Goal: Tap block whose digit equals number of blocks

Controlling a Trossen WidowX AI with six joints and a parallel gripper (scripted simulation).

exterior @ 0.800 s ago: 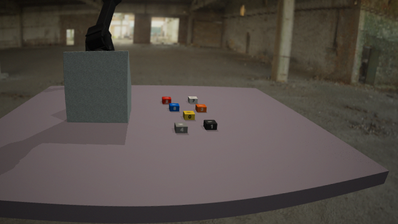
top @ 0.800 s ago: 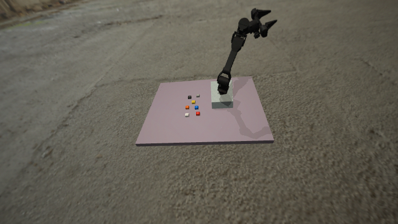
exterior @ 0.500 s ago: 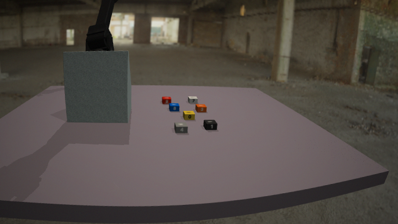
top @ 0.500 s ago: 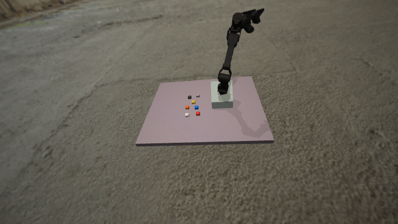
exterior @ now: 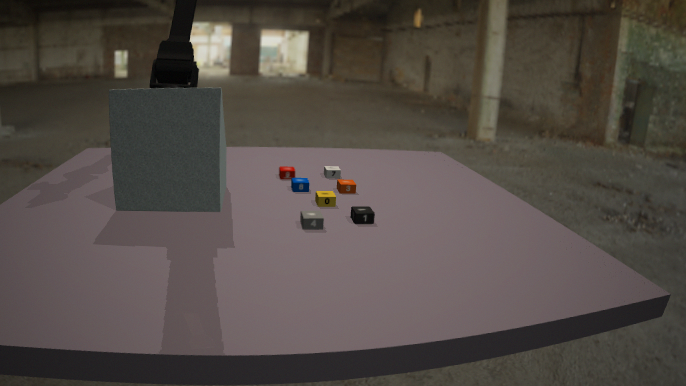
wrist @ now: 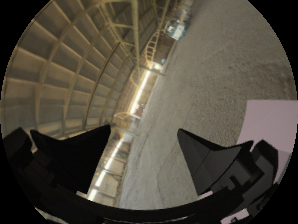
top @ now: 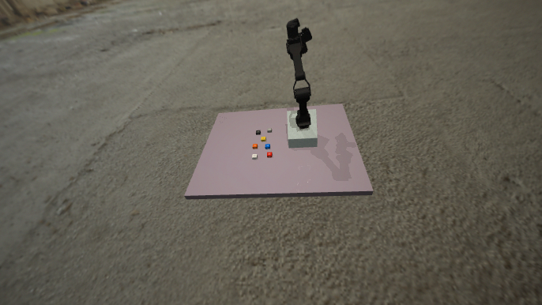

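Now: gripper tip 38 cm short of the white block, 39 cm to the right of it and 62 cm above it. The rest, counted from my gripper tip: grey block (27 cm ahead, 11 cm to the left, 62 cm below); yellow block (32 cm ahead, 21 cm to the left, 62 cm below); black block (36 cm ahead, 13 cm to the left, 62 cm below).
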